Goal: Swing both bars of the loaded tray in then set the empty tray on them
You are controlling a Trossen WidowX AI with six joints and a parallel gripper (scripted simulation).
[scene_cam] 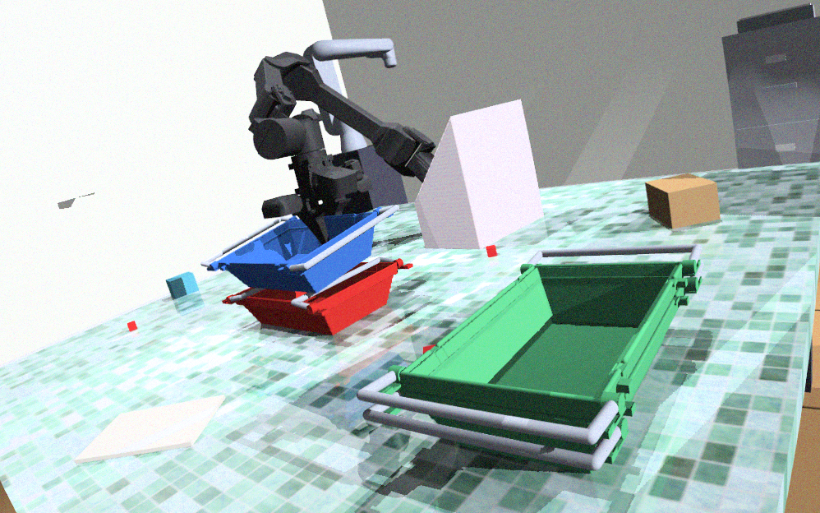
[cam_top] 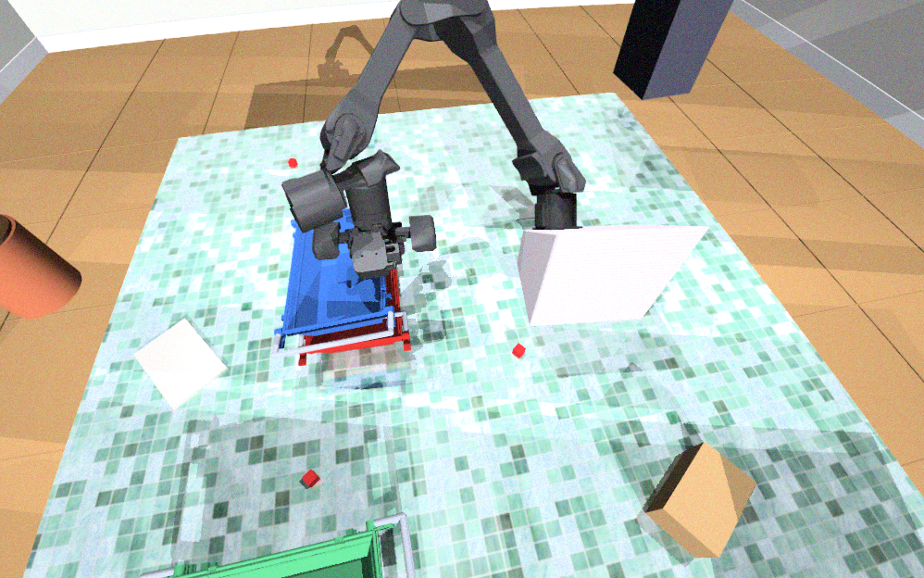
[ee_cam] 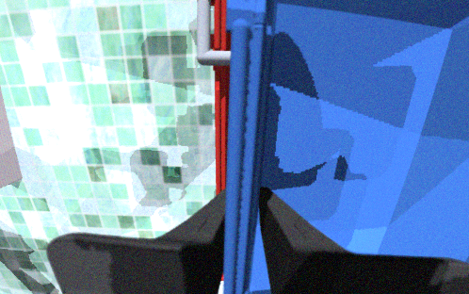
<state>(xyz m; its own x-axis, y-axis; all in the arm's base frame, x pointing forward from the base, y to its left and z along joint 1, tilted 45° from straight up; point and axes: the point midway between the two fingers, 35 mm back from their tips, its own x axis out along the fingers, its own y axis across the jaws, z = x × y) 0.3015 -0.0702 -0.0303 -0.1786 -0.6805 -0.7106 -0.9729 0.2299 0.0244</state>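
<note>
The blue tray lies 7 cm ahead of my gripper tip, 1 cm to the right of it and 2 cm above it. Also, from my gripper tip: tan box 35 cm behind, 48 cm to the left, 6 cm below; flat white plate 38 cm ahead, 2 cm to the left, 9 cm below; cyan cube 4 cm behind, 59 cm to the right, 7 cm below.
</note>
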